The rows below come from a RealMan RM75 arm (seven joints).
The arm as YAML. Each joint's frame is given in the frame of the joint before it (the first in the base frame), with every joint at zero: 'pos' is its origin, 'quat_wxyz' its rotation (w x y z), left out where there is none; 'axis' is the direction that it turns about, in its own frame. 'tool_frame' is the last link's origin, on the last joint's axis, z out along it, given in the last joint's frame.
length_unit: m
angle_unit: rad
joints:
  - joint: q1
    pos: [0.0, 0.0, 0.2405]
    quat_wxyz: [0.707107, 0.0, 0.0, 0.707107]
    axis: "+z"
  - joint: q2
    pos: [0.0, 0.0, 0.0]
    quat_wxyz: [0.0, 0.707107, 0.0, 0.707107]
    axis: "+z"
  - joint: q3
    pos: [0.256, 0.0, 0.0]
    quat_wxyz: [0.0, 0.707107, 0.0, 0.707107]
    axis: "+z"
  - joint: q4
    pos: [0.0, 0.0, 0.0]
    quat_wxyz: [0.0, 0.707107, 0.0, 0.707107]
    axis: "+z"
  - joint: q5
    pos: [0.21, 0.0, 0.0]
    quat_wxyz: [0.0, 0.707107, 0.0, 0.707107]
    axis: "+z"
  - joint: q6
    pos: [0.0, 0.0, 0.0]
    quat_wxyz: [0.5, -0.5, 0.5, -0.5]
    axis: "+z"
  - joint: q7
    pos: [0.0, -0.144, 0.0]
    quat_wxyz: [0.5, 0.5, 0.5, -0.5]
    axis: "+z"
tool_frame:
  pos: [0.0, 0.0, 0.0]
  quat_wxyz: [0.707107, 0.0, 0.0, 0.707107]
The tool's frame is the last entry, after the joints.
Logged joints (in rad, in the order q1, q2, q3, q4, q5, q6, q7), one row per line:
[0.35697, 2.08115, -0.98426, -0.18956, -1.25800, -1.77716, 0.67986]
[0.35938, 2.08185, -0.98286, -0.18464, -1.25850, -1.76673, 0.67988]
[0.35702, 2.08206, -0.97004, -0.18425, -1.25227, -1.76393, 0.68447]
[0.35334, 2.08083, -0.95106, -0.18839, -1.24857, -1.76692, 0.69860]
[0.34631, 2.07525, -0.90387, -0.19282, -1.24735, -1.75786, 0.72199]
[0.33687, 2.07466, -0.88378, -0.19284, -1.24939, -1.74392, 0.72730]
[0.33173, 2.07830, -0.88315, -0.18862, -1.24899, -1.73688, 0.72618]
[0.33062, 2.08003, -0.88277, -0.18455, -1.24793, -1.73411, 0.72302]
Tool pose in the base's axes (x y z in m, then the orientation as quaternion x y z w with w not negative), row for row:
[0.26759, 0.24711, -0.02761, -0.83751, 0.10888, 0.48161, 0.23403]
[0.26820, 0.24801, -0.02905, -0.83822, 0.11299, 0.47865, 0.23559]
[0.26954, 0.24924, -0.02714, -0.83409, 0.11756, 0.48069, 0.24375]
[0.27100, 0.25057, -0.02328, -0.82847, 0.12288, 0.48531, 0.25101]
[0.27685, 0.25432, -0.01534, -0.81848, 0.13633, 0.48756, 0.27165]
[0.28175, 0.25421, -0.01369, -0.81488, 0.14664, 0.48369, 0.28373]
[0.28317, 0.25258, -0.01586, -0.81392, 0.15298, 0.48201, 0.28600]
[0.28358, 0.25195, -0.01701, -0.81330, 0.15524, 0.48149, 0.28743]
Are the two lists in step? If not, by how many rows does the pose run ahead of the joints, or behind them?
They are in step.
